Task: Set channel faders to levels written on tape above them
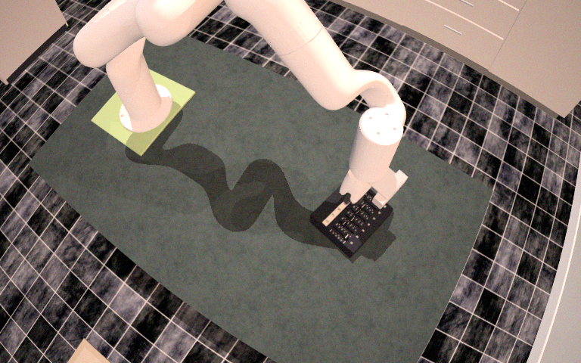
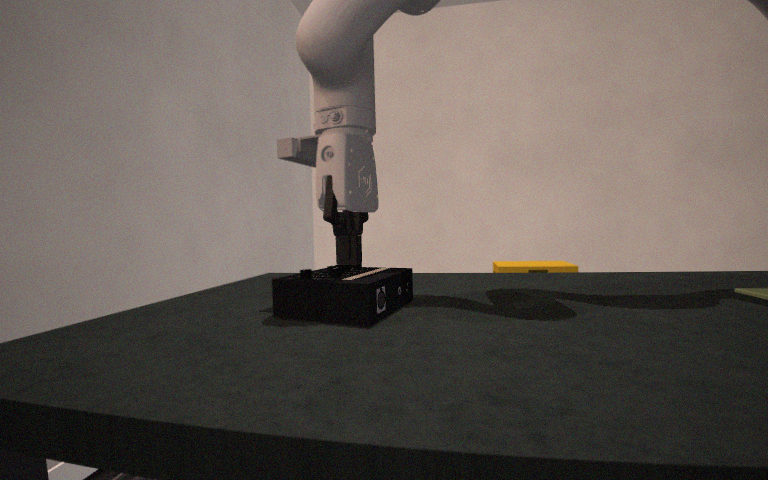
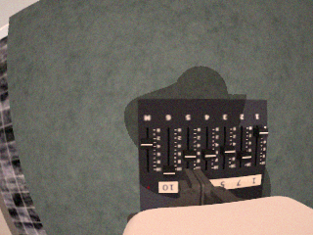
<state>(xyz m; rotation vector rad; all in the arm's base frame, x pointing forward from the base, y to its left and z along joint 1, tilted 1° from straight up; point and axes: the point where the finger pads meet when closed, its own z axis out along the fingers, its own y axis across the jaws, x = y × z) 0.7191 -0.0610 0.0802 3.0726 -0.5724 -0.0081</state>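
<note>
Now: the master fader 50 mm ahead of my hand, 30 mm to the left of it and 30 mm below it.
</note>
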